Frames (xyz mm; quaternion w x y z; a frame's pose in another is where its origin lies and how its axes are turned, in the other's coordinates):
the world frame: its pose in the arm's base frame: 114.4 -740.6 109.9 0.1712 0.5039 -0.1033 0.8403
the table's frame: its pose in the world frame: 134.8 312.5 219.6 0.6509 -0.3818 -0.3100 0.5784
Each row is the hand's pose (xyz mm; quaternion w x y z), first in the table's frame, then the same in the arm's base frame.
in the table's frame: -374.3 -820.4 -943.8 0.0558 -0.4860 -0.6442 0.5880
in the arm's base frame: -0.5 -453.2 1471.7 0.5234 0.0107 0.3942 0.7553
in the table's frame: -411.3 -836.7 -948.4 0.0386 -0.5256 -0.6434 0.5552
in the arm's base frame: 21.8 -421.5 1484.2 0.4861 -0.0135 0.3844 0.7847
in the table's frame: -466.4 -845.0 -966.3 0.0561 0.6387 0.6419 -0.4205
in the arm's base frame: 39.1 -366.6 1494.6 0.3516 -0.0918 0.3039 0.8807
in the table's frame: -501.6 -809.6 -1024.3 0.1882 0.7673 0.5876 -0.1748
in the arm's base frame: -3.6 -303.3 1489.7 0.1133 -0.2137 0.1628 0.9566
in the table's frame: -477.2 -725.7 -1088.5 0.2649 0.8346 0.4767 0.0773
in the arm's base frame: -103.0 -281.1 1452.5 0.1291 0.3273 -0.0438 -0.9350
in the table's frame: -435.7 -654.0 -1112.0 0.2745 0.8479 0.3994 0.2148
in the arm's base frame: -174.9 -294.6 1407.1 0.2558 0.3917 0.0044 -0.8838
